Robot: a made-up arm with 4 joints. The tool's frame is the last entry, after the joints.
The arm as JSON. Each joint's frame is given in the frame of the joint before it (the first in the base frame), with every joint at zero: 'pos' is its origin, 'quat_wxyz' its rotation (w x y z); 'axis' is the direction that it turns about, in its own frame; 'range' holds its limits. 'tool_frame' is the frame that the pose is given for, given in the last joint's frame.
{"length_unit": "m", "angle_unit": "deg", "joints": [
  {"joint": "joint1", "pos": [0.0, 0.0, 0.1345], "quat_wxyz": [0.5, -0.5, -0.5, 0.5], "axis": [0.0, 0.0, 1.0], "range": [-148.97, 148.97]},
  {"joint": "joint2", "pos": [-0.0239, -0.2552, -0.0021], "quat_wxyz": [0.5, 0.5, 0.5, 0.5], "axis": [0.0, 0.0, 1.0], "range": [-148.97, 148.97]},
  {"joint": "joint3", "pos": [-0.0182, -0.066, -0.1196], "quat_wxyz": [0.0, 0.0, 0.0, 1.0], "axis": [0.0, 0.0, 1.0], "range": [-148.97, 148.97]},
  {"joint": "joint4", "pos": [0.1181, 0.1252, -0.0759], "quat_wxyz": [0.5, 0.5, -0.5, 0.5], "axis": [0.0, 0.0, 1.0], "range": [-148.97, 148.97]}
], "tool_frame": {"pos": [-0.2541, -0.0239, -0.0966], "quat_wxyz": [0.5, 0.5, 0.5, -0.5]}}
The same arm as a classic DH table. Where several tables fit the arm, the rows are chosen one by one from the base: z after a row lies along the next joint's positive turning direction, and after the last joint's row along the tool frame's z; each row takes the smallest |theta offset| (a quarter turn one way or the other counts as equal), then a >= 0, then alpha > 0; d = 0 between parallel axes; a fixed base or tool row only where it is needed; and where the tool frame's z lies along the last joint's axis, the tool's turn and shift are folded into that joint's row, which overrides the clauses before.
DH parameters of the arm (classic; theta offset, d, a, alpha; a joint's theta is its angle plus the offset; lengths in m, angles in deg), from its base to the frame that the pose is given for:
base (fixed): -90 0.1345 0 90
joint1: 90 -0.0021 0.2552 -90
joint2: 74.58 0 0.0685 0
joint3: -74.58 -0.2194 0.1181 90
joint4: -90 -0.2218 0.2541 -90
tool (fixed): 90 0.0239 0 0
Joint limits (deg, base to tool): -148.97..148.97 -148.97..148.97 -148.97..148.97 -148.97..148.97

